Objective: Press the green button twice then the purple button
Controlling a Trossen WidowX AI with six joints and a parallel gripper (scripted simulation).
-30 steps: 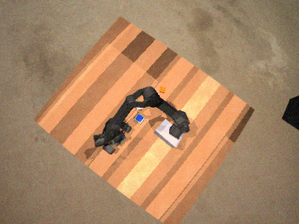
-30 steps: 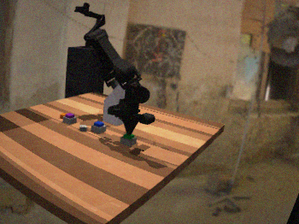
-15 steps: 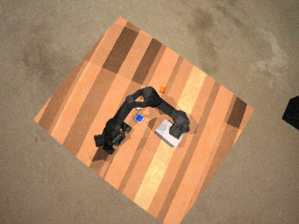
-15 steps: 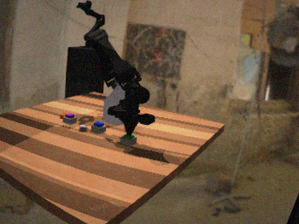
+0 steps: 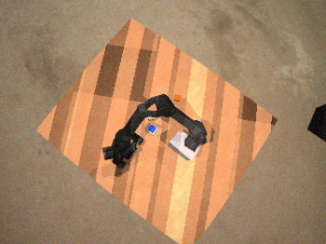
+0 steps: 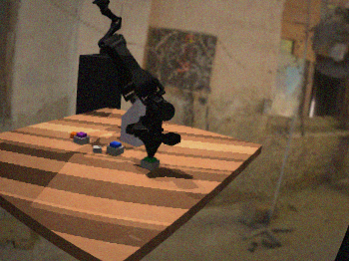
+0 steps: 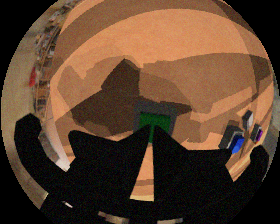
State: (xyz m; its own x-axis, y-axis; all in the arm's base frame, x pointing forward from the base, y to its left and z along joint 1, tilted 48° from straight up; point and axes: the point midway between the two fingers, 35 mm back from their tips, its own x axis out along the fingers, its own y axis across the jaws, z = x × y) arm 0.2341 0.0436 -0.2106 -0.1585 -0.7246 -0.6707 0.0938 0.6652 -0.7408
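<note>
The green button is 10 mm below my gripper tip. From my gripper tip the other things lie so: small grey block (10 mm ahead, 220 mm to the right, 20 mm below); then blue button (40 mm behind, 170 mm to the right); then purple button (30 mm behind, 330 mm to the right).
</note>
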